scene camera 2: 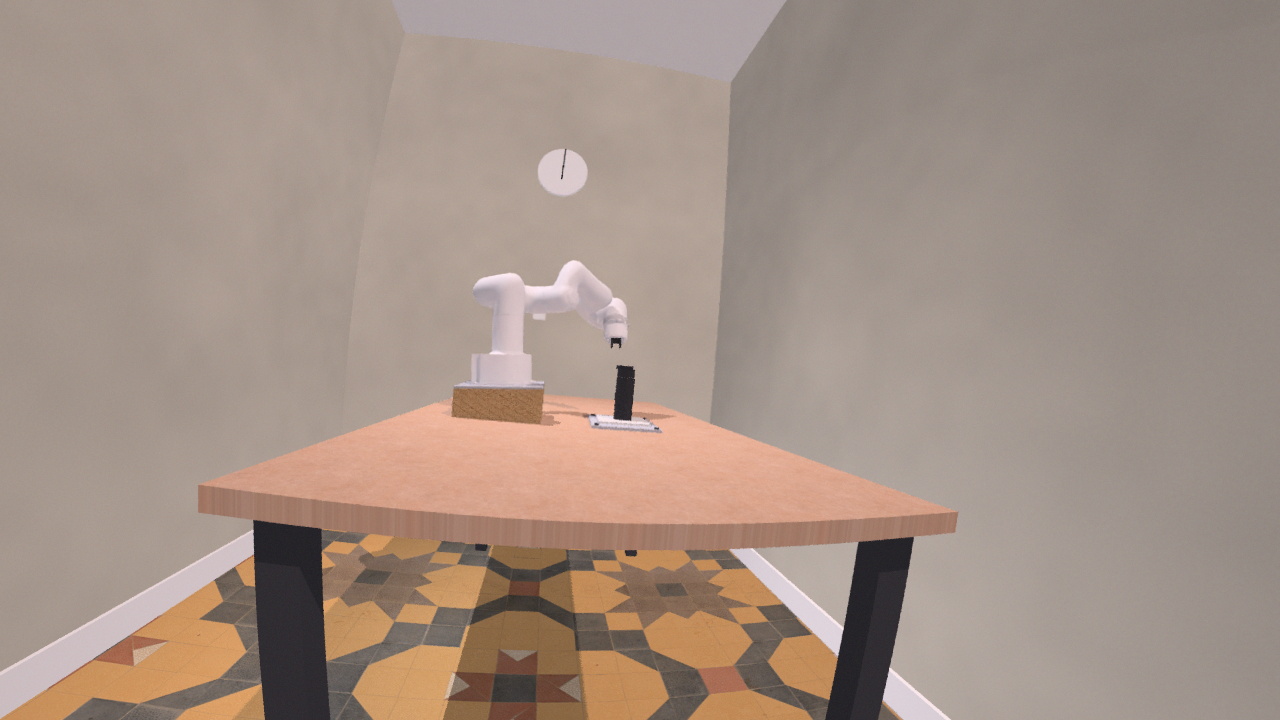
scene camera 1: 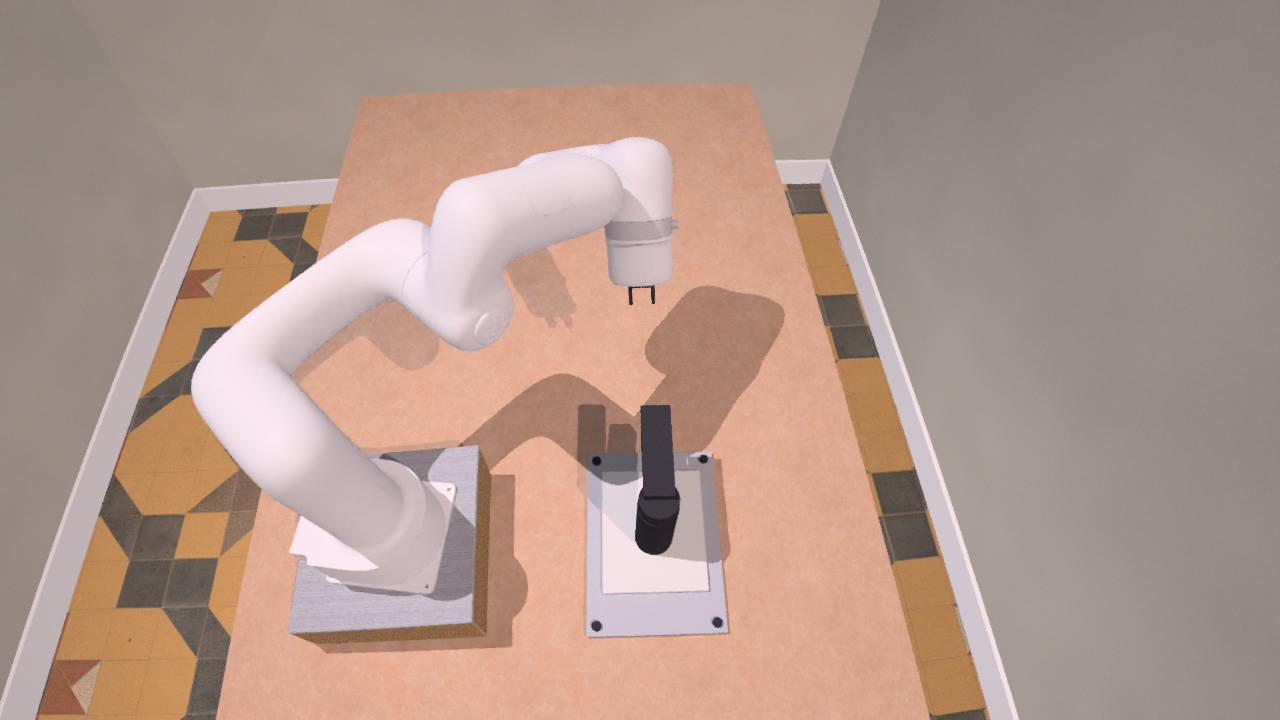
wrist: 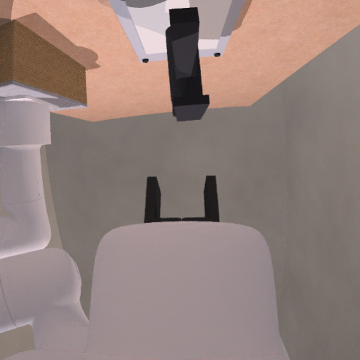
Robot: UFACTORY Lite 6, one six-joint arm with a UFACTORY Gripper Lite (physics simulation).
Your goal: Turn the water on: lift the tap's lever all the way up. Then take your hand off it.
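Pixels of known places: hand, tool point: (scene camera 2: 616, 344) (scene camera 1: 641, 294); arm's base, link origin: (scene camera 2: 507, 383) (scene camera 1: 395, 533).
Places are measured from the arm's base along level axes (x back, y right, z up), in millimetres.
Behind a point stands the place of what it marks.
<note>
The black tap's round body (scene camera 1: 655, 535) {y -27, x -303, z 9 mm} (scene camera 2: 623, 398) {y -27, x -301, z -13 mm} stands on a light plate (scene camera 1: 656, 615) {y 45, x -314, z -76 mm} (wrist: 132, 31). Its black lever (scene camera 1: 656, 438) {y -120, x -294, z 72 mm} (wrist: 191, 110) points away from scene camera 1, and its end sits high, above the spout. The lever seems to slant upward; its exact angle is hard to tell. In scene camera 1 the lever covers the spout. My gripper (scene camera 1: 641, 301) {y -273, x -262, z 139 mm} (scene camera 2: 615, 345) {y -273, x -262, z 139 mm} (wrist: 181, 180) is open and empty. It hangs in the air beyond the lever's end, with a wide gap between them, and touches nothing.
The arm's base stands on a wooden block with a metal top (scene camera 1: 463, 555) {y 18, x -87, z 5 mm} (scene camera 2: 497, 404) {y 107, x -9, z -46 mm} (wrist: 40, 65), left of the tap. Both stand on the pinkish table (scene camera 1: 554, 573) {y 5, x -182, z -84 mm} (scene camera 2: 554, 483) {y 616, x -232, z -84 mm}. Grey walls rise around the table. A round clock (scene camera 2: 550, 170) hangs at the back.
</note>
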